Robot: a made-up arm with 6 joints.
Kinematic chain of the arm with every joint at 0, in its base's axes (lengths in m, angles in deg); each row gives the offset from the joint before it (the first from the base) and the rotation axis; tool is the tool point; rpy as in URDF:
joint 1: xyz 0 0 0.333 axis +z
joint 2: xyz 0 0 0 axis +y
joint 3: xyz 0.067 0 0.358 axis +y
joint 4: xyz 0.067 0 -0.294 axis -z
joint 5: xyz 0 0 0 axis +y
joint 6: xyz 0.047 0 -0.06 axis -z
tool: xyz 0 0 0 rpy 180 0 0
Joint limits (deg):
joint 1: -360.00..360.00
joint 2: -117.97..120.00
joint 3: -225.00..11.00
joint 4: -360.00..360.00
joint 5: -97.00..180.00
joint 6: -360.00..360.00
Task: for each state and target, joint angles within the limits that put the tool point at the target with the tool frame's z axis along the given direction. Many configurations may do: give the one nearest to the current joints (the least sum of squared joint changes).
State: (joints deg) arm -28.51 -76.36 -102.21 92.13 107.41 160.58
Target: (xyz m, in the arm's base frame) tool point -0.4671 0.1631 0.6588 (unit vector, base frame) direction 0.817 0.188 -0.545
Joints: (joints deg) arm -13.53 -85.40 -123.03 43.04 146.77 160.58
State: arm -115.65 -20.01 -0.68 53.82 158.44 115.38
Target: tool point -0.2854 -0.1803 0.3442 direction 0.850 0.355 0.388
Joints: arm -149.89 29.77 -52.15 9.72 134.98 115.38
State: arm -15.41 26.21 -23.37 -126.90 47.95 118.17
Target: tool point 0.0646 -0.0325 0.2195 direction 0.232 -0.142 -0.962
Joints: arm -25.60 54.60 7.75 -178.37 78.06 118.17
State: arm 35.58 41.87 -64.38 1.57 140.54 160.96
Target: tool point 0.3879 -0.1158 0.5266 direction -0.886 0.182 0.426
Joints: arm -14.19 21.36 -79.09 -18.43 172.59 160.96
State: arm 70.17 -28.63 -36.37 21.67 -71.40 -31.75
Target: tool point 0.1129 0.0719 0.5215 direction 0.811 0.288 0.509
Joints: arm 39.26 -22.63 -2.32 17.00 -96.88 -31.75
